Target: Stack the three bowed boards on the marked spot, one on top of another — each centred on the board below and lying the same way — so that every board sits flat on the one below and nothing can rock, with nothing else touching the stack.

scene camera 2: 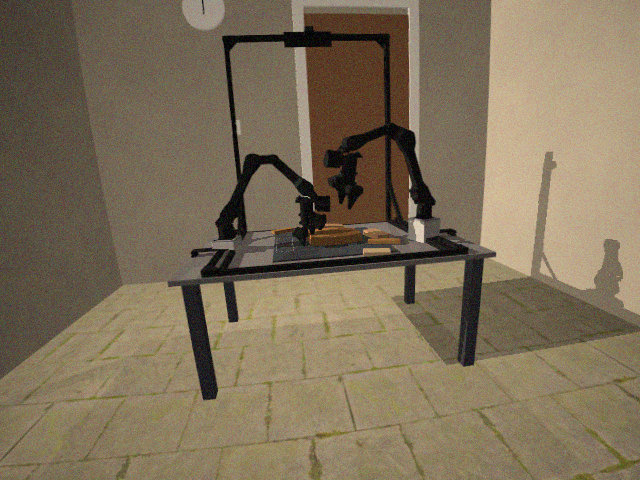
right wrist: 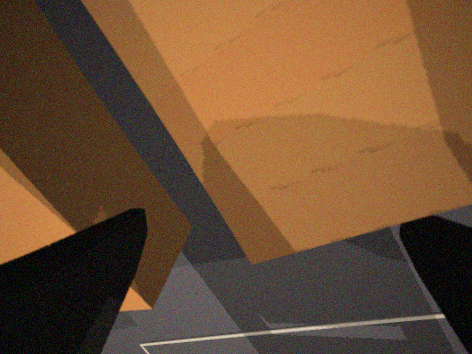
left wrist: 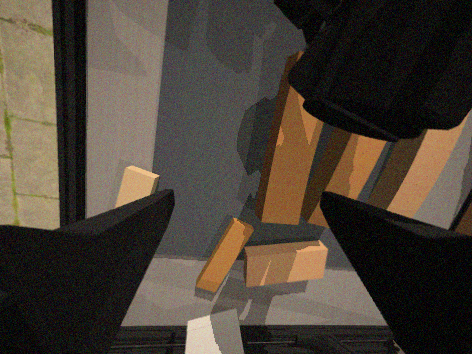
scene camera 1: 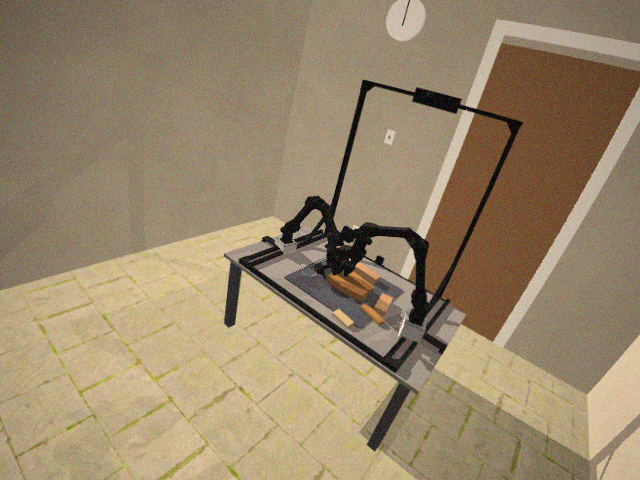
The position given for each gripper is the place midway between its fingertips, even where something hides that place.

The left gripper (scene camera 2: pixel 344 206) is open and holds nothing. Also in view: a pale board (left wrist: pixel 137 183).
